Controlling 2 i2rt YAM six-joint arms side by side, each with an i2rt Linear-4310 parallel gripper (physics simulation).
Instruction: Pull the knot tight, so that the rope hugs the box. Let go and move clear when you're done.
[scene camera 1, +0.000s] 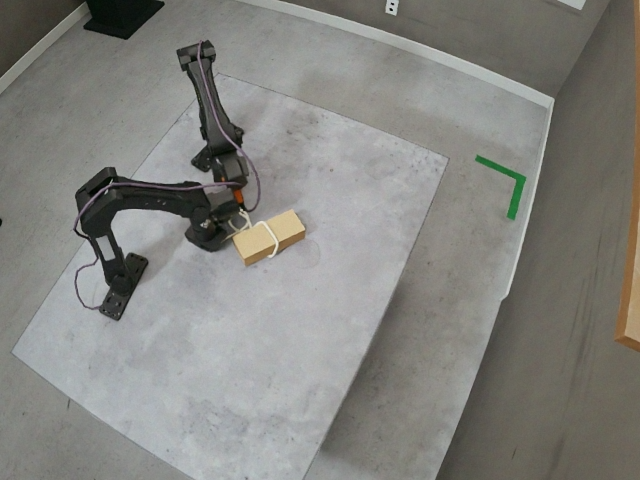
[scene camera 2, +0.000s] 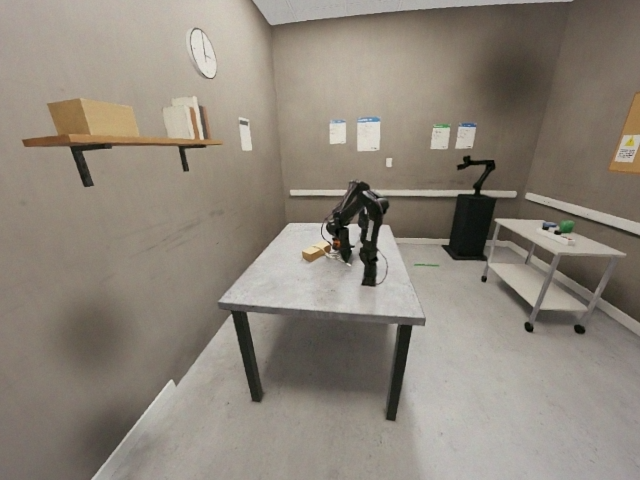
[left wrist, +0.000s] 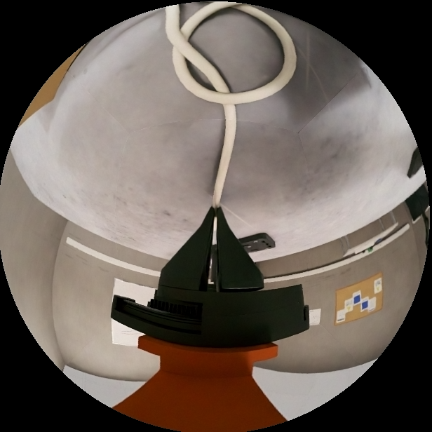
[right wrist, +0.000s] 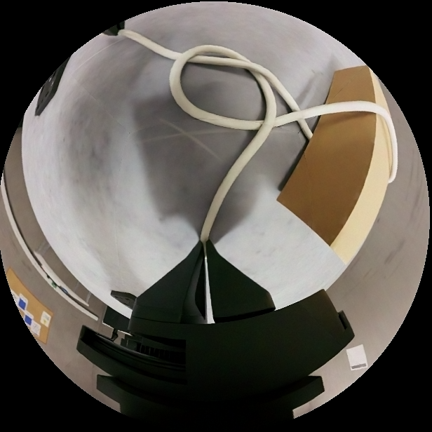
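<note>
The cream rope passes over the tan box as a band. Beside the box it forms a wide, open loop with crossings; the knot is loose. My left gripper is shut on one rope end, which runs from its fingertips to the loop. My right gripper is shut on the other rope end, on the near side of the loop in the right wrist view. In scene camera 1, the right gripper's fingertips are hidden behind its own wrist.
The box rests on the grey table. Both wrists are close together beside the box's left end in scene camera 1. A shelf hangs on the wall, and a white cart stands right of the table in scene camera 2.
</note>
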